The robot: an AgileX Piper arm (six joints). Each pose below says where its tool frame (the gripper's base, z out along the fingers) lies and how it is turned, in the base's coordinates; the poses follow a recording.
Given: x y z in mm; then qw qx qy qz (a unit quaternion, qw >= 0).
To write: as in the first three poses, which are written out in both.
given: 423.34 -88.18 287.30 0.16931 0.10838 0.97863 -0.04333
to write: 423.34 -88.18 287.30 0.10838 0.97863 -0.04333 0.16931
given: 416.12 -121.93 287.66 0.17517 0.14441 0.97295 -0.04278
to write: 416.12 -121.93 287.66 0.14441 0.97295 -0.04278 0.17517
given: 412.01 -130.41 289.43 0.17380 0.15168 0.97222 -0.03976
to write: 412.01 -130.41 289.43 0.15168 0.97222 -0.03976 0.17380
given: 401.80 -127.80 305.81 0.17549 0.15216 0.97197 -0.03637
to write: 401.80 -127.80 305.81 0.15216 0.97197 -0.03637 0.17549
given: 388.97 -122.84 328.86 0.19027 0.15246 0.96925 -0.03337
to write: 388.97 -122.84 328.86 0.15246 0.96925 -0.03337 0.19027
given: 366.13 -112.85 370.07 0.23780 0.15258 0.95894 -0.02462
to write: 366.13 -112.85 370.07 0.15258 0.95894 -0.02462 0.23780
